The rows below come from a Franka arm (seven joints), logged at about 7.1 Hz.
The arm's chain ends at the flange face. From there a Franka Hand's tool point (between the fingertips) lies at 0.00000 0.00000 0.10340 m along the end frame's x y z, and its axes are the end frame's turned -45 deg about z.
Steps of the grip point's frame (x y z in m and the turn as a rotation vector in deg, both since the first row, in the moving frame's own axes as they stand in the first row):
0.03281, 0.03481, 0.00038, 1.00, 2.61, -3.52
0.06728, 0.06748, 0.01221, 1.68, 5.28, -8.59
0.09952, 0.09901, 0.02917, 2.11, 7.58, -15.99
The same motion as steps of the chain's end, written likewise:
0.04590, 0.00608, 0.00050, 2.55, 1.14, -3.52
0.09138, 0.00932, 0.01269, 4.92, 2.55, -8.59
0.13523, 0.01277, 0.03014, 6.85, 3.87, -15.99

